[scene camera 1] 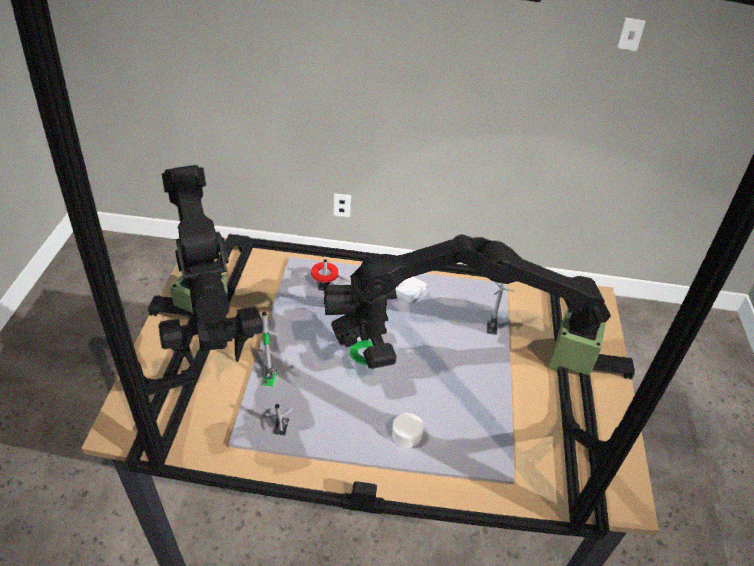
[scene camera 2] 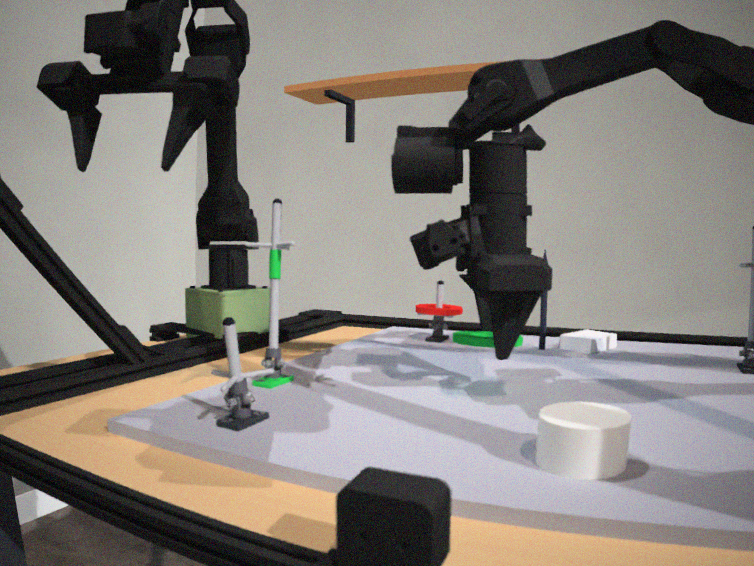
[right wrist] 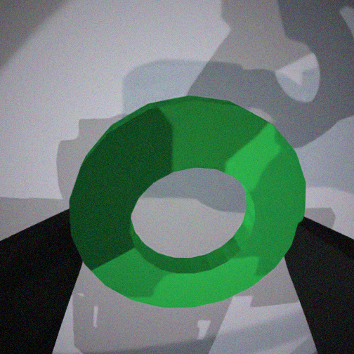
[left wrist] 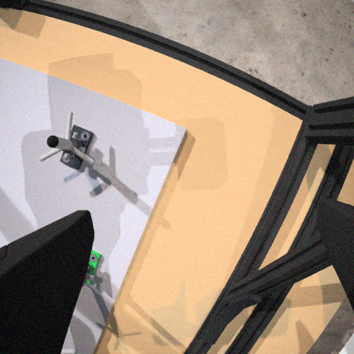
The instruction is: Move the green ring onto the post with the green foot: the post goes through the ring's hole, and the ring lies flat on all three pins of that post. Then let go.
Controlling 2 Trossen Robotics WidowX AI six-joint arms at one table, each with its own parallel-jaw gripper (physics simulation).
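Places are measured from the left arm's base along level axes (x back, y right, z up), in millimetres.
Pixels of known places: left gripper, between the fingertips: (scene camera 1: 215, 364) (scene camera 2: 121, 170); right gripper, between the fingertips: (scene camera 2: 495, 350); left arm's base, origin of its link: (scene camera 2: 228, 288); right arm's base, origin of its link: (scene camera 1: 583, 327).
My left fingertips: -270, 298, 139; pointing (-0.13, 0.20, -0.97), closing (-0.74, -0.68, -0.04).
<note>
Ahead of a thing's pixels: the offset from my left fingertips to its middle, as dx, dy, dz. "spot": to the spot under its first point.
The green ring {-191, -293, -160} (scene camera 1: 355, 355) (scene camera 2: 467, 338) (right wrist: 277, 215) is held flat between the fingers of my right gripper (scene camera 1: 366, 350) (scene camera 2: 501, 342) (right wrist: 186, 222), above the mat and to the right of the green-foot post in scene camera 1. The tall post {spot: -9, -164, -148} (scene camera 1: 267, 359) (scene camera 2: 274, 304) stands upright on its green foot {-11, -164, -211} (scene camera 1: 269, 380) (scene camera 2: 272, 382) (left wrist: 95, 259), with a green band and its pins high up. My left gripper (scene camera 1: 213, 358) (scene camera 2: 124, 168) (left wrist: 208, 218) is open and empty, high to the left of that post. In the left wrist view a finger hides most of the post.
A red ring {+20, -503, -167} (scene camera 1: 316, 274) (scene camera 2: 453, 310) sits on a short post at the back. A black-foot post {spot: -101, -49, -167} (scene camera 1: 278, 417) (scene camera 2: 233, 353) stands near the green-foot post; another post {spot: -428, -554, -140} (scene camera 1: 497, 307) stands at the right. A white cylinder {-351, -159, -196} (scene camera 1: 407, 430) (scene camera 2: 582, 441) and a white block {-190, -585, -203} (scene camera 1: 411, 289) (scene camera 2: 587, 342) are on the mat.
</note>
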